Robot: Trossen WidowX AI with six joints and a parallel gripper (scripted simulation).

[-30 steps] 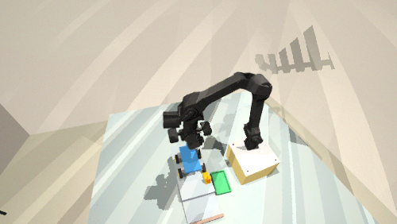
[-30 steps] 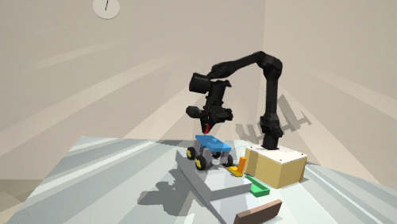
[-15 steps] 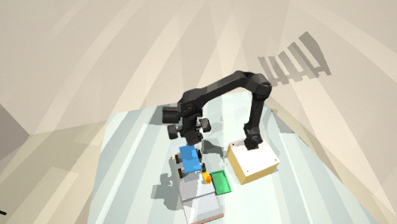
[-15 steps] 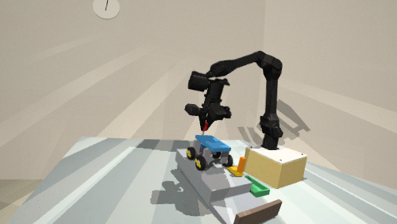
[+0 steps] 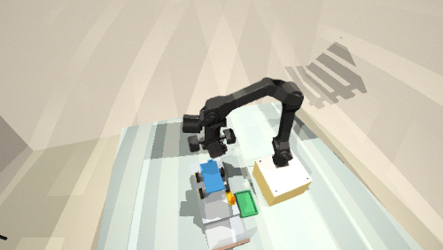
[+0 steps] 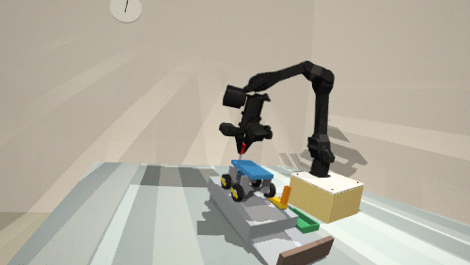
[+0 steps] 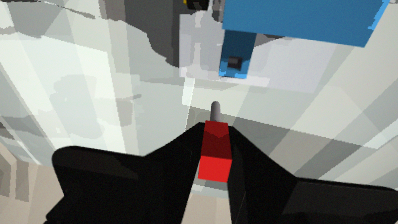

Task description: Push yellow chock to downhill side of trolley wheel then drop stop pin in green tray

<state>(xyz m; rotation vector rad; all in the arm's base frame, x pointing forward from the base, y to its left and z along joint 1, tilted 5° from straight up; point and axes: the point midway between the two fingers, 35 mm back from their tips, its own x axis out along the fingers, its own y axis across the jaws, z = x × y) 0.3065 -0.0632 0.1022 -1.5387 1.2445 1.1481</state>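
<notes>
The green tray lies 130 mm behind my gripper tip, 200 mm to the left of it and 180 mm below it. Also, from my gripper tip: blue-topped trolley 10 mm ahead, 120 mm to the left, 60 mm below; red-headed stop pin right at my gripper tip; grey ramp 10 mm ahead, 130 mm to the left, 130 mm below.
</notes>
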